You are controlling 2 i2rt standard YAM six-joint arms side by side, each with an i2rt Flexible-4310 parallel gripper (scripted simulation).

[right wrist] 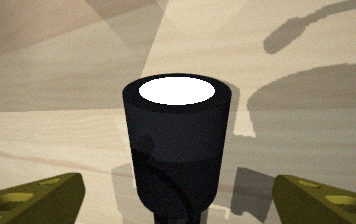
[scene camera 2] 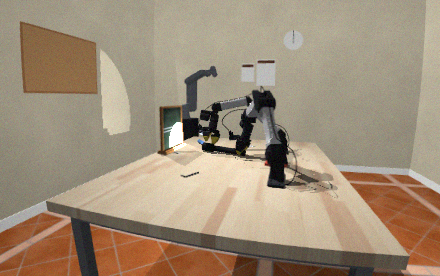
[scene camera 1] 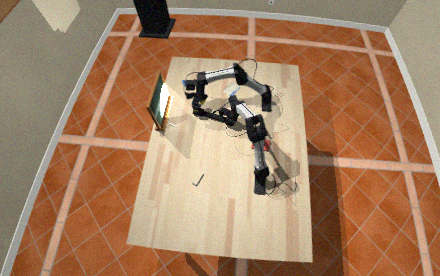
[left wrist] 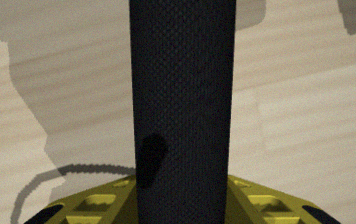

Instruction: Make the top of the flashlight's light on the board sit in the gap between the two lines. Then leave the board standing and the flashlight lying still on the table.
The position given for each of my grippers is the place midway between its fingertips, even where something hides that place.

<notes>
In view: my left gripper [left wrist: 181, 183], my right gripper [right wrist: 179, 182] and a flashlight head [right wrist: 176, 122].
</notes>
